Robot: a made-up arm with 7 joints.
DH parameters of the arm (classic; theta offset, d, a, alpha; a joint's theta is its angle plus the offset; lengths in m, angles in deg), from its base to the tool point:
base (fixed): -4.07 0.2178 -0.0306 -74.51
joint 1: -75.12 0.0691 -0.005 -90
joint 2: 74 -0.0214 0.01 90
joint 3: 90 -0.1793 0.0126 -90
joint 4: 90 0 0.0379 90
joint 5: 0 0.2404 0.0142 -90
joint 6: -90 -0.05 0.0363 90
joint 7: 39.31 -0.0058 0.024 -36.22
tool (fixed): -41.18 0.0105 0 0
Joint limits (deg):
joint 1: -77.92..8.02
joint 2: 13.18..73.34
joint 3: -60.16..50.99
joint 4: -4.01..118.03
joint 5: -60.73..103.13
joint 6: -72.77..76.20
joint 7: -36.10..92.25
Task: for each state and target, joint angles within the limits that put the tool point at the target. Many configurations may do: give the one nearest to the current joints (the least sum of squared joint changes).
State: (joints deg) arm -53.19 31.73 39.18 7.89 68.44 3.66 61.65
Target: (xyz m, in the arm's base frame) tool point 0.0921 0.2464 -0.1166
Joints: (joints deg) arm -5.65 13.18 30.87 26.24 67.23 2.36 67.54
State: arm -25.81 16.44 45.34 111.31 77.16 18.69 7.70
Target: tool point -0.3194 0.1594 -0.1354
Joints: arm 8.02 19.57 34.35 100.44 78.48 15.45 -17.49
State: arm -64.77 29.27 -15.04 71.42 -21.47 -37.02 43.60
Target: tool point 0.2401 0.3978 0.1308
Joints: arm -54.01 67.09 -7.18 69.00 -24.70 -50.99 48.91
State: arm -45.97 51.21 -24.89 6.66 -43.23 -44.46 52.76
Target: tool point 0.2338 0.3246 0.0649
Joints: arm -30.22 70.73 -23.66 36.01 -41.70 -41.69 52.54
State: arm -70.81 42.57 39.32 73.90 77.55 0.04 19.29
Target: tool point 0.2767 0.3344 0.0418
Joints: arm -46.96 33.64 41.74 44.59 78.57 -5.13 34.71
